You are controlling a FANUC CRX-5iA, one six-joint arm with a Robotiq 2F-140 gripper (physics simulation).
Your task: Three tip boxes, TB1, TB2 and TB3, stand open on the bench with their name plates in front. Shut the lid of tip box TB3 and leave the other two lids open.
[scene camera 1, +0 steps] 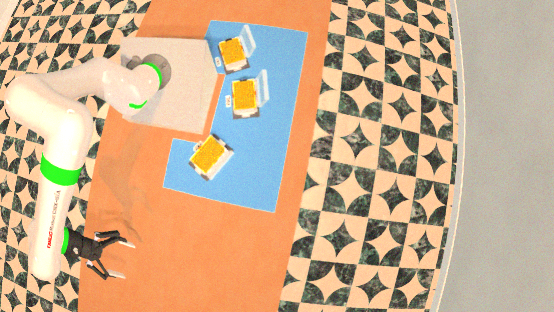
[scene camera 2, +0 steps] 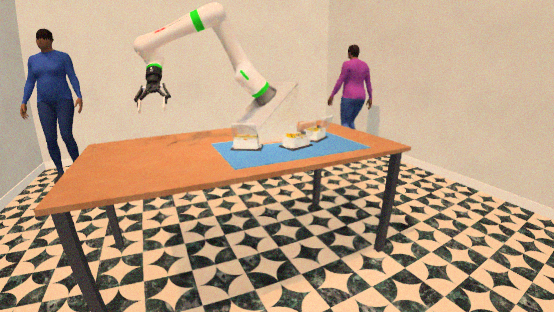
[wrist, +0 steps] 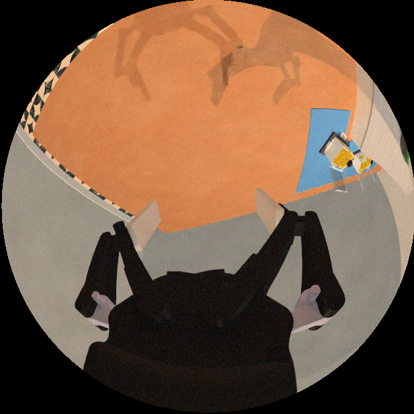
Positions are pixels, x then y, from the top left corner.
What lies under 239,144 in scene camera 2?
A tip box.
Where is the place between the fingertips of my gripper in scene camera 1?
At 128,261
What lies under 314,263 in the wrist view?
My gripper.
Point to a tip box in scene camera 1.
248,112
